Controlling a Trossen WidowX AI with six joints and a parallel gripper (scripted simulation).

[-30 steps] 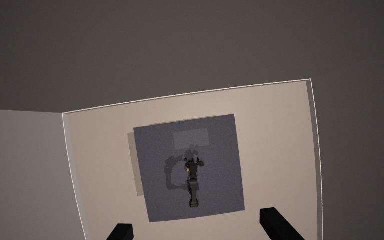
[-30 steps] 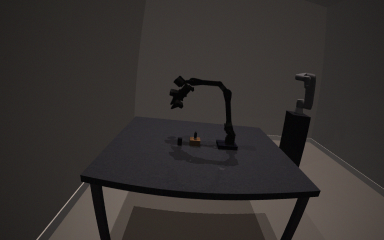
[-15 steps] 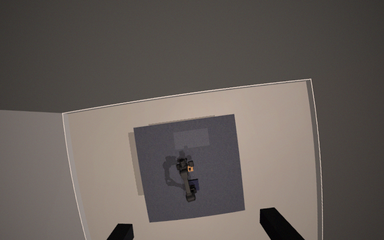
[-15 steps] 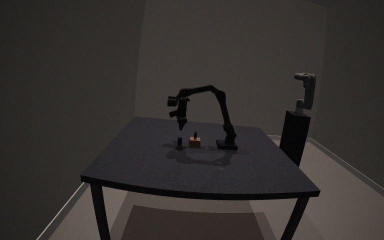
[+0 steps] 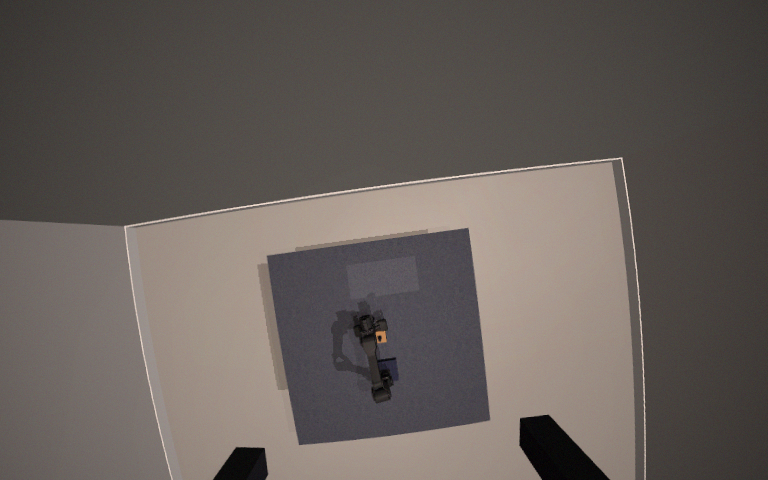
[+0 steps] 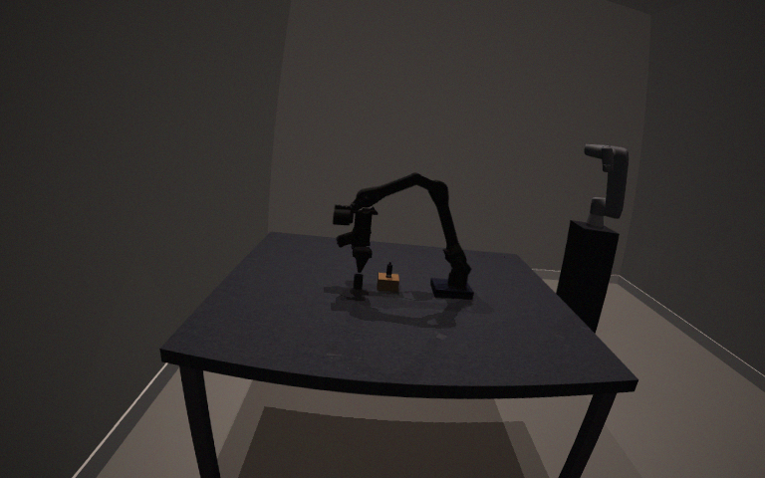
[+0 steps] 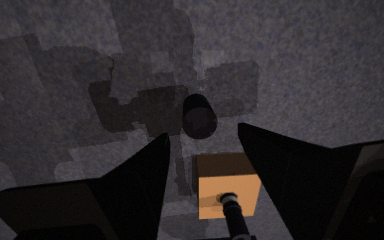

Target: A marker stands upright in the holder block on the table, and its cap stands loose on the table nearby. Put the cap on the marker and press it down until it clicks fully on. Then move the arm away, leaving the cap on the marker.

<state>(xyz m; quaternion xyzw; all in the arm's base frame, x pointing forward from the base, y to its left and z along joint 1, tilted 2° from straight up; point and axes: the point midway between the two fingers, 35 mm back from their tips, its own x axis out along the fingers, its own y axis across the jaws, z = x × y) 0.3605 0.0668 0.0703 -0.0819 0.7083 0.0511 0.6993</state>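
My gripper tip is 40 mm above the marker cap.
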